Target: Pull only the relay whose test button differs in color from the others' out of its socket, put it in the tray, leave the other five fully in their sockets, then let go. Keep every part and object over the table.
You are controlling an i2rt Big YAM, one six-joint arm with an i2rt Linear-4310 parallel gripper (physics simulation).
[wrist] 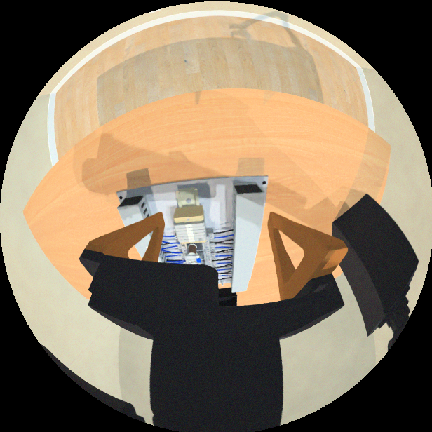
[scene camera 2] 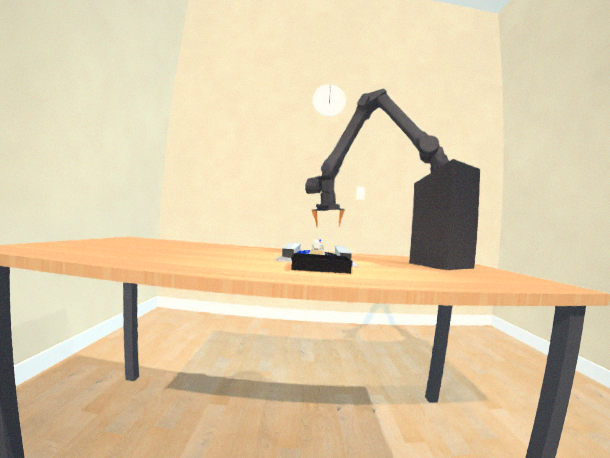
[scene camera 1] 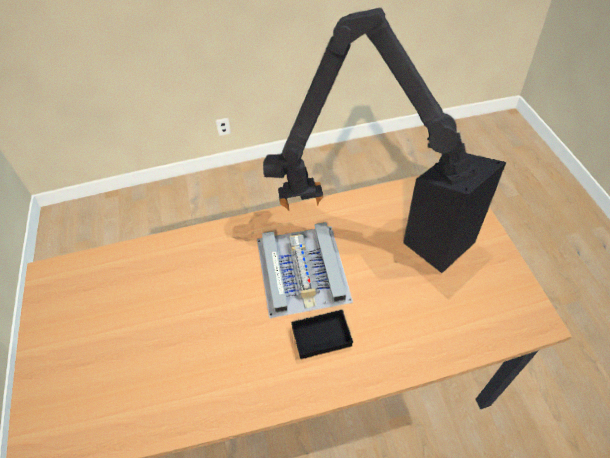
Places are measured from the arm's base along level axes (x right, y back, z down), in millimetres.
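Pixels of known places: gripper, between the fingertips: (scene camera 2: 328, 227) (scene camera 1: 303, 207); arm's base, origin of its link: (scene camera 2: 444, 176) (scene camera 1: 456, 171).
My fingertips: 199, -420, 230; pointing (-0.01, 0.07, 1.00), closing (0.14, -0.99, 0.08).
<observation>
Ahead of a thing's pixels: the offset from my fingertips to its top centre, as dx, dy, dz. "spot": to the spot under its first point.
The relays stand in a row down the middle of the grey panel. In scene camera 1 one relay has a red test button @(-256, -53, +50) (scene camera 1: 309, 281), at the row's end nearest the tray; the others' buttons @(-173, -46, +50) (scene camera 1: 303, 259) are blue. In the wrist view a relay with a blue button (wrist: 198, 260) shows, and my gripper's body hides the rest of the row. The black tray @(-419, -62, +85) (scene camera 1: 324, 335) (scene camera 2: 321, 263) is empty and stands just in front of the panel. My gripper (scene camera 1: 303, 206) (scene camera 2: 328, 226) (wrist: 215, 217) is open and empty, pointing down, high above the panel's back part.
The grey panel @(spot: -250, +70, +117) (scene camera 1: 345, 280) (wrist: 212, 184) carries two raised grey ducts @(-173, +40, +77) (scene camera 1: 331, 262) @(-157, -147, +77) (scene camera 1: 275, 272) beside the relay row, with blue and black wires between. A beige end block @(-274, -63, +79) (scene camera 1: 308, 294) (wrist: 189, 215) closes the row. The arm's black pedestal (scene camera 1: 450, 215) (scene camera 2: 444, 220) stands at the right.
</observation>
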